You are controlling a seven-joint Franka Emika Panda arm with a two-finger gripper.
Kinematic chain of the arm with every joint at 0, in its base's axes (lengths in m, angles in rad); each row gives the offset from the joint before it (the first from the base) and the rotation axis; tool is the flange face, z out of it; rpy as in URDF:
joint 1: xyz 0 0 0.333 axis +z
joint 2: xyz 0 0 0 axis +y
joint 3: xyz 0 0 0.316 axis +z
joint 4: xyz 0.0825 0 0 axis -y
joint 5: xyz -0.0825 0 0.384 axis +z
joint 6: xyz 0 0 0 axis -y
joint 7: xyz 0.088 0 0 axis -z
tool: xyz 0 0 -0.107 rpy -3.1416 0 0
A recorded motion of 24 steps. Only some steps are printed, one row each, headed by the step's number.
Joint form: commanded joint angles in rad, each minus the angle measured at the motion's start. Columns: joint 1, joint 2, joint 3, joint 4, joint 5, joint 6, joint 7.
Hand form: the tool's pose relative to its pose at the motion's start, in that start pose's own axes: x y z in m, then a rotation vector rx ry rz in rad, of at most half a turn. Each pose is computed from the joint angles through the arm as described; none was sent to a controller.
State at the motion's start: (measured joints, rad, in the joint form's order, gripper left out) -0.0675 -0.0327 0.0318 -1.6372 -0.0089 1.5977 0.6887
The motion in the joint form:
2: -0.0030 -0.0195 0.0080 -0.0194 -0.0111 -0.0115 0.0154
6: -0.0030 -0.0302 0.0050 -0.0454 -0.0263 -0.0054 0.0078
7: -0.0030 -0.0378 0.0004 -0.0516 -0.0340 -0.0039 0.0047
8: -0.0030 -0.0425 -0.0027 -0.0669 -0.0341 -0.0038 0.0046
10: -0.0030 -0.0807 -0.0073 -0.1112 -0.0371 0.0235 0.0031
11: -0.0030 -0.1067 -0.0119 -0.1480 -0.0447 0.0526 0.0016
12: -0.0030 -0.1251 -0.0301 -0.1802 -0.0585 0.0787 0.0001
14: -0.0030 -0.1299 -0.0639 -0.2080 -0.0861 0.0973 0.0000
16: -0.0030 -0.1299 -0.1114 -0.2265 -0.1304 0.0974 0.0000
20: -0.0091 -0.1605 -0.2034 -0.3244 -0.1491 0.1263 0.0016
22: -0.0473 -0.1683 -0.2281 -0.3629 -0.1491 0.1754 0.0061
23: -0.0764 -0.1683 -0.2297 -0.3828 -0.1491 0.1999 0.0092
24: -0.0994 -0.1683 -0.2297 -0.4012 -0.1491 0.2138 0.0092
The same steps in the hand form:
2: -0.0069 0.0034 -0.0004 -0.0166 -0.0009 0.0102
6: -0.0075 0.0079 0.0057 -0.0344 0.0018 0.0049
7: -0.0072 0.0119 0.0044 -0.0384 0.0087 0.0062
8: -0.0076 0.0144 0.0092 -0.0451 0.0005 0.0089
10: -0.0136 0.0224 0.0078 -0.0345 0.0190 0.0113
11: -0.0163 0.0284 0.0093 -0.0288 0.0378 0.0130
12: -0.0126 0.0397 0.0130 -0.0303 0.0539 0.0272
14: -0.0011 0.0571 0.0224 -0.0512 0.0627 0.0559
16: 0.0143 0.0828 0.0314 -0.0930 0.0673 0.0960
20: 0.0290 0.1358 0.0623 -0.1164 0.0268 0.1824
22: 0.0409 0.1644 0.0737 -0.1018 0.0338 0.2431
23: 0.0462 0.1778 0.0813 -0.0990 0.0354 0.2735
24: 0.0490 0.1884 0.0890 -0.1012 0.0299 0.2939

